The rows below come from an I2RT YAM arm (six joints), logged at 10 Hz.
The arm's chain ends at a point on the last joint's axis. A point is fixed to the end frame.
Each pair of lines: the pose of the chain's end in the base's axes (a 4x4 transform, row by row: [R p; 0 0 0 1], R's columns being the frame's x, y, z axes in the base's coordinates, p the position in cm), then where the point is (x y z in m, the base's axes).
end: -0.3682 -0.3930 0.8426 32.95; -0.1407 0.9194 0.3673 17.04; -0.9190 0.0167 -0.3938 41.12; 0 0 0 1
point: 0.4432 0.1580 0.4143
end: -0.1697 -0.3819 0.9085 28.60; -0.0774 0.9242 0.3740 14.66; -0.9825 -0.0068 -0.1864 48.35; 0 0 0 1
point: 0.3964 0.1318 0.5094
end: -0.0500 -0.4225 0.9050 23.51; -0.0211 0.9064 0.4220 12.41; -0.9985 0.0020 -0.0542 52.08; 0 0 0 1
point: 0.3424 0.1122 0.5587
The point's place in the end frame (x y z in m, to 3 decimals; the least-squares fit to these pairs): -0.043 -0.056 0.090
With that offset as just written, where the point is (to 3 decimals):
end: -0.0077 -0.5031 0.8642 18.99; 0.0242 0.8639 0.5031 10.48; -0.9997 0.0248 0.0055 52.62; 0 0 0 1
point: 0.296 0.101 0.568
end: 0.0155 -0.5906 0.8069 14.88; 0.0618 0.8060 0.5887 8.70; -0.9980 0.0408 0.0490 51.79; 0 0 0 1
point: 0.254 0.092 0.563
